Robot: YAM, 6 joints.
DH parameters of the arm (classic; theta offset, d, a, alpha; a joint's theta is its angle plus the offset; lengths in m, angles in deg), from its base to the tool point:
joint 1: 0 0.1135 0.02 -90
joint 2: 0 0 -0.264 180
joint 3: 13.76 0 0.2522 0
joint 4: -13.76 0 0.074 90
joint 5: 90 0 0 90
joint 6: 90 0.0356 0 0
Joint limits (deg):
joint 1: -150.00..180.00
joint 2: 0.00..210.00
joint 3: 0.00..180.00
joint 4: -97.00..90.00
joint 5: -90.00..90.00
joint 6: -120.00..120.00
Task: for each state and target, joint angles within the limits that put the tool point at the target. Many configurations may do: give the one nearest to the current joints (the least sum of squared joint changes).
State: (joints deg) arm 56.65 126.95 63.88 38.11 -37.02 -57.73
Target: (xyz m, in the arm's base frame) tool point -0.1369 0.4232 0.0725
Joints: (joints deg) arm 105.01 131.06 66.63 38.10 -39.44 -57.73
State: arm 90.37 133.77 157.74 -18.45 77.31 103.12
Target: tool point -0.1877 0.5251 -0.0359
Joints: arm 113.20 174.79 137.22 -21.48 74.57 103.12
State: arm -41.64 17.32 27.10 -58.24 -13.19 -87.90
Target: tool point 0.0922 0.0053 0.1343
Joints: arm -5.78 29.93 12.53 -45.63 -24.13 -87.90
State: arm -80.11 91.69 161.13 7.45 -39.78 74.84
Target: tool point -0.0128 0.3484 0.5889
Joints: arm -83.13 62.54 180.00 29.62 -54.47 74.84
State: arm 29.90 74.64 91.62 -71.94 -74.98 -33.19
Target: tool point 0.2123 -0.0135 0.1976
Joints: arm -12.52 88.28 51.44 -75.91 -67.29 -33.19
